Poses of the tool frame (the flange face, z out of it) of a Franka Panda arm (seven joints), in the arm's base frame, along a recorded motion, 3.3 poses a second.
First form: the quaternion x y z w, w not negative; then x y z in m.
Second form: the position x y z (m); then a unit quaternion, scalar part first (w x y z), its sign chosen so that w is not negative. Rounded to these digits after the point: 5 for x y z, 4 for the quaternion.
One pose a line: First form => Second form
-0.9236, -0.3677, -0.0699, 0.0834, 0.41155, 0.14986, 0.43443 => 0.41155, 0.14986, 0.43443, 0.0834, -0.9236, -0.3677, -0.0699
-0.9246, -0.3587, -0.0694, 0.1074, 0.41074, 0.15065, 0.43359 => 0.41074, 0.15065, 0.43359, 0.1074, -0.9246, -0.3587, -0.0694
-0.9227, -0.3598, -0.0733, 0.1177, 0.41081, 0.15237, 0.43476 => 0.41081, 0.15237, 0.43476, 0.1177, -0.9227, -0.3598, -0.0733
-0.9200, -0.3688, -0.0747, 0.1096, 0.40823, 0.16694, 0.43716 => 0.40823, 0.16694, 0.43716, 0.1096, -0.9200, -0.3688, -0.0747
